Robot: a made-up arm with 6 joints.
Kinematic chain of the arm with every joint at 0, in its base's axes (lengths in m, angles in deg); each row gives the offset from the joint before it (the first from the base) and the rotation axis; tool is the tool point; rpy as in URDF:
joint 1: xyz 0 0 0.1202 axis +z
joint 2: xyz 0 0 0 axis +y
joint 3: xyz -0.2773 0 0.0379 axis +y
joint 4: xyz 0.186 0 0.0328 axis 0.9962 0 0.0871
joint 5: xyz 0 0 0 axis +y
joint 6: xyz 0.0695 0 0.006 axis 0.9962 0 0.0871
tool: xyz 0 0 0 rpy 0 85 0
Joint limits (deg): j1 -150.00..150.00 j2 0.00..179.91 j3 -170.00..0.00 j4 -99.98..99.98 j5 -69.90..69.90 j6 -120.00..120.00
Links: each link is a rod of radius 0.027 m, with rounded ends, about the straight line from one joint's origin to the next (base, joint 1, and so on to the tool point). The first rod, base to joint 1, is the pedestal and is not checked.
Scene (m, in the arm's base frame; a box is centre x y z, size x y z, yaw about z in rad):
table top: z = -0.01
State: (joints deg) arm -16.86 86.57 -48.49 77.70 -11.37 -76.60
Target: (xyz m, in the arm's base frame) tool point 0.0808 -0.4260 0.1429
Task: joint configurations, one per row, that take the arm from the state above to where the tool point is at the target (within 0.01 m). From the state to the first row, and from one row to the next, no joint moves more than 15 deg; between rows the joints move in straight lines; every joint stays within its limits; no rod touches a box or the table.
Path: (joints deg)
1: -28.82 96.28 -56.87 77.09 -12.53 -76.60
2: -40.77 105.99 -65.24 76.48 -13.70 -76.60
3: -52.73 115.70 -73.62 75.88 -14.86 -76.60
4: -64.68 125.41 -81.99 75.27 -16.03 -76.60
5: -76.64 135.12 -90.37 74.66 -17.19 -76.60

